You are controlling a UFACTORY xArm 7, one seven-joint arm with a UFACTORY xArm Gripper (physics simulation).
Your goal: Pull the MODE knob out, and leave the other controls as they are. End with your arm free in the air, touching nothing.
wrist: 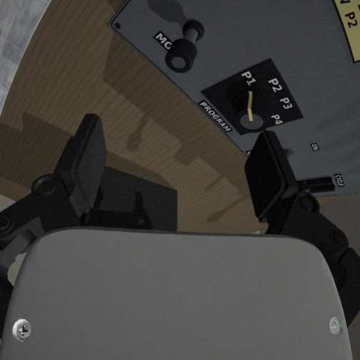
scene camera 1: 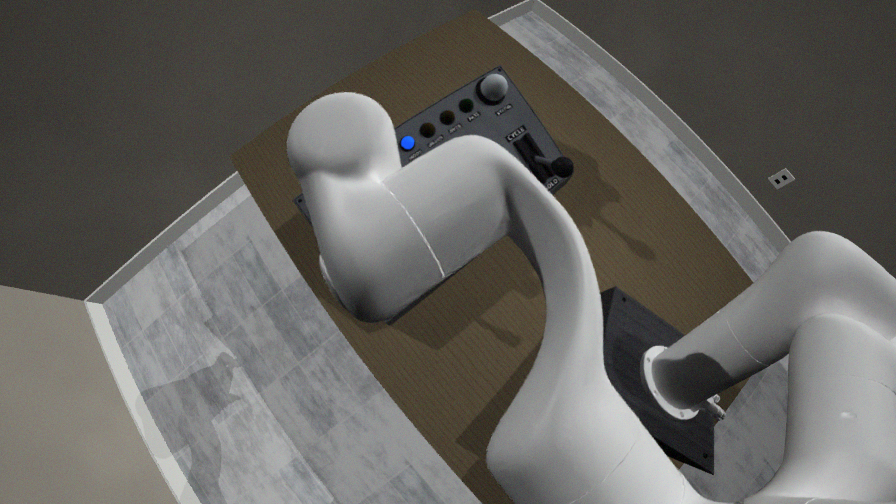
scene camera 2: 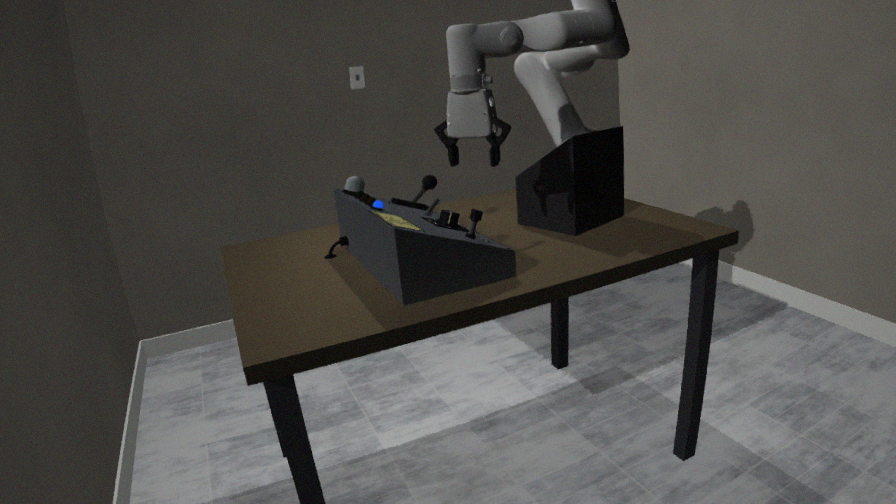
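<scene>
The MODE knob (scene camera 2: 476, 215) (wrist: 179, 55) is a black cap on a grey shaft, standing out from the sloped face of the grey control panel (scene camera 2: 457, 274) (wrist: 220, 30). A length of its shaft shows between cap and collar. The arm hides it in scene camera 1. My gripper (scene camera 2: 474, 164) (wrist: 179, 140) is wide open and empty, in the air above the panel and apart from the knob. The blue lamp (scene camera 1: 407, 142) (scene camera 2: 377, 204) is lit. The PROGRAM dial (scene camera 2: 449, 218) (wrist: 251, 112) has its yellow line toward P1. The CYCLE lever (scene camera 1: 561, 166) (scene camera 2: 429, 182) leans to the HOLD end.
A grey domed button (scene camera 1: 493, 86) (scene camera 2: 354, 183) and several unlit lamps sit along the panel's far edge. A small toggle (scene camera 2: 432, 205) stands behind the dial. The dark arm base block (scene camera 1: 632, 351) (scene camera 2: 595, 181) stands on the wooden table (scene camera 1: 476, 376) (scene camera 2: 281, 300). A cable (scene camera 2: 333, 247) leaves the panel's back.
</scene>
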